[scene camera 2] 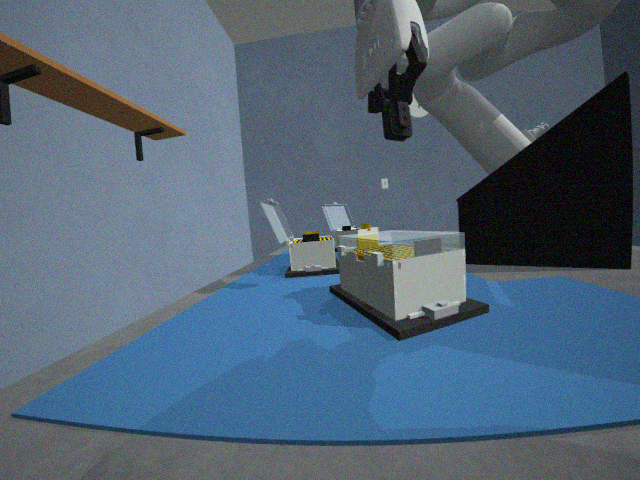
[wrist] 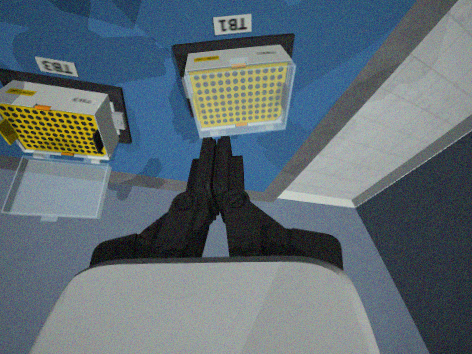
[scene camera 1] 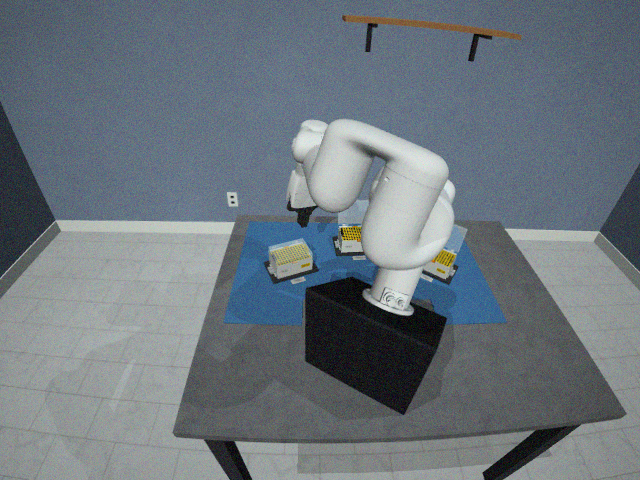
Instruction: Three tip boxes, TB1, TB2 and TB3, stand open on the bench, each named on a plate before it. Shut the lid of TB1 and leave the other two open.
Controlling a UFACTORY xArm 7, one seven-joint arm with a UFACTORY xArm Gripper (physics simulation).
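Places are measured from the arm's base along level axes (x right, y ahead, z up), in centimetres.
Pixels of known places: gripper, fingertip midpoint: point(scene camera 2: 398, 138) point(wrist: 220, 153) point(scene camera 1: 302, 224); arm's base at its link origin: point(scene camera 2: 514, 164) point(scene camera 1: 387, 303).
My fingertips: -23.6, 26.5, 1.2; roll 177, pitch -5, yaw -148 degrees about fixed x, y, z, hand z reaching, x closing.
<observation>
For each thing: its top centre in the pictures, then the offset to it from my fingertips, as dx, dy, dz. Level surfaces: height alone.
- Box TB1 at its top centre: point(scene camera 2: 400, 233) point(wrist: 241, 97) point(scene camera 1: 291, 252) -3.7, +1.0, -11.8
- Box TB3 at its top centre: point(wrist: 50, 130) point(scene camera 2: 317, 236) point(scene camera 1: 357, 233) +17.4, +15.4, -12.9
- blue mat at its surface level: dz -19.5
Box TB1 point(scene camera 1: 292, 267) point(scene camera 2: 429, 284) point(wrist: 235, 56) stands at the mat's left; its clear lid point(scene camera 2: 439, 240) point(wrist: 288, 100) lies down over the yellow tip rack, level on the rim. Box TB3 point(scene camera 1: 350, 246) point(scene camera 2: 311, 255) point(wrist: 70, 97) stands in the middle with its lid point(scene camera 1: 353, 210) point(scene camera 2: 276, 222) point(wrist: 57, 190) tipped up and back. The third box, TB2 point(scene camera 1: 438, 268), is partly hidden by the arm in scene camera 1; its lid point(scene camera 1: 457, 238) point(scene camera 2: 337, 217) stands up. My gripper point(scene camera 1: 303, 225) point(scene camera 2: 397, 138) point(wrist: 220, 153) is shut and empty, above and behind TB1, clear of its lid.
Name plates point(scene camera 1: 298, 280) point(scene camera 1: 359, 257) point(wrist: 232, 24) point(wrist: 56, 66) lie before the boxes on the blue mat point(scene camera 1: 258, 304) point(scene camera 2: 258, 372). The arm rises from a black pedestal point(scene camera 1: 361, 341) point(scene camera 2: 563, 206) in front. A wooden shelf point(scene camera 1: 429, 24) point(scene camera 2: 103, 100) is on the back wall.
</observation>
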